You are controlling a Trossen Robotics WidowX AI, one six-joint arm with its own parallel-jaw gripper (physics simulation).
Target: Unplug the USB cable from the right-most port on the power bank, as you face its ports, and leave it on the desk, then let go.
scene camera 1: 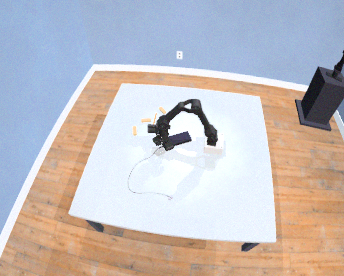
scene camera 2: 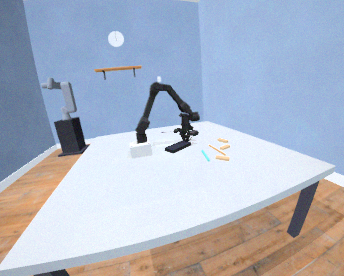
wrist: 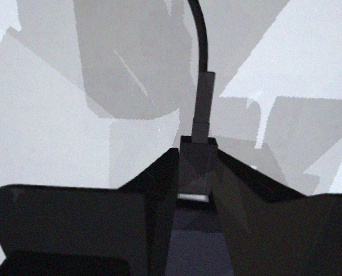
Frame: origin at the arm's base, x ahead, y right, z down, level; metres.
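Seen in the pictures: gripper, fingertip midpoint: (wrist: 193, 156); arm's base, origin of the base link: (scene camera 1: 211, 141) (scene camera 2: 142, 141).
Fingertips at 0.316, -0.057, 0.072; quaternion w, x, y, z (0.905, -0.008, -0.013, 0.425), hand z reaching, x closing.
Note:
Pixels of each thing's top centre, then the offset from my fingertips to it, as dx, dy, dz. Level surfaces: height alone.
- power bank, middle of its top: (scene camera 2: 178, 144) (scene camera 1: 178, 138) -0.076, +0.077, -0.022
- white desk, its level: dz +0.000
- black USB plug, middle of its top: (wrist: 198, 154) +0.008, -0.006, -0.015
- thin orange stick, middle of its top: (scene camera 2: 216, 149) +0.141, +0.211, -0.007
- turquoise stick, middle of its top: (scene camera 2: 205, 154) +0.040, +0.266, -0.010
The power bank (scene camera 1: 181, 138) (scene camera 2: 178, 146) (wrist: 200, 250) is a dark flat block on the white desk (scene camera 1: 225, 210) (scene camera 2: 150, 200). My gripper (scene camera 1: 165, 145) (scene camera 2: 186, 138) (wrist: 193, 156) is shut on the black USB plug (wrist: 196, 162) at the power bank's port end. A thin bright metal strip shows between the plug's housing and the power bank. The thin dark cable (scene camera 1: 128, 180) (wrist: 204, 45) leads away from the plug and curves over the desk to its other end. The fingers hide the other ports in the wrist view.
Several light wooden pieces (scene camera 1: 146, 120) (scene camera 2: 222, 158) lie on the desk beyond the gripper, with a thin orange stick (scene camera 2: 217, 149) and a turquoise stick (scene camera 2: 205, 155). The arm's white base block (scene camera 1: 214, 148) (scene camera 2: 140, 149) stands on the power bank's other side.

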